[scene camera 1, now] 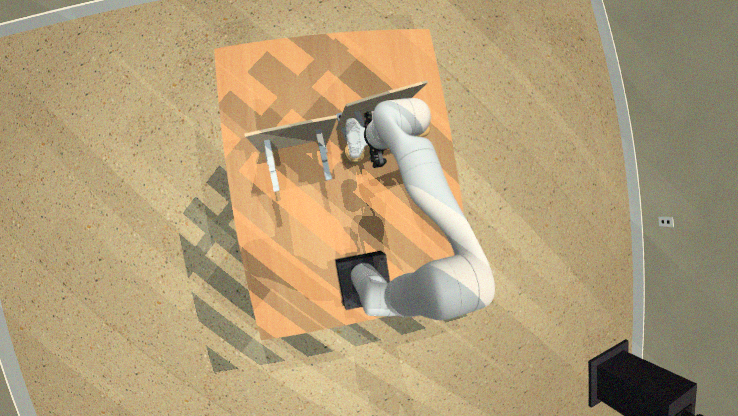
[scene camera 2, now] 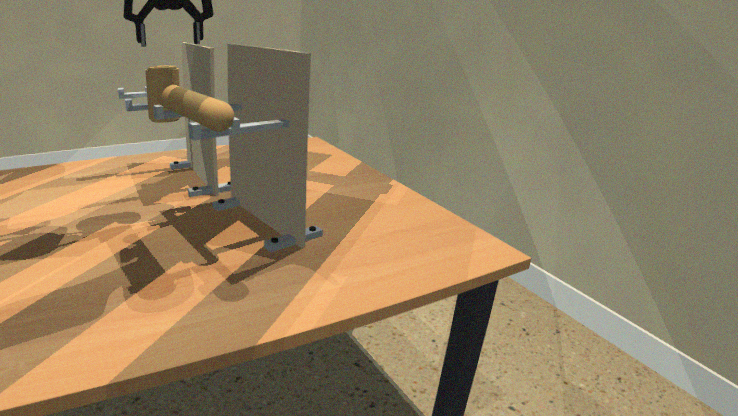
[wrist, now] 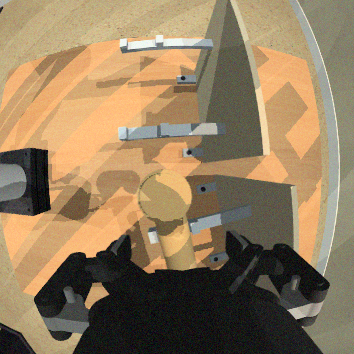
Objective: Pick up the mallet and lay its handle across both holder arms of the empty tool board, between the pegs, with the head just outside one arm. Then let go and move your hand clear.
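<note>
The wooden mallet lies with its handle across the two arms of the right board. Its upright head is just outside the arm nearer the empty board. The empty tool board stands beside it, with one holder arm far from the mallet and another holder arm near it. My gripper is open, above the mallet, its fingers either side of the handle in the wrist view. The robot arm hides most of the mallet in scene camera 1.
Both boards stand on feet on the wooden table. Their plates rise behind the holder arms. The robot's black base is on the table in front of the boards. A black box-shaped object is at the lower right in scene camera 1.
</note>
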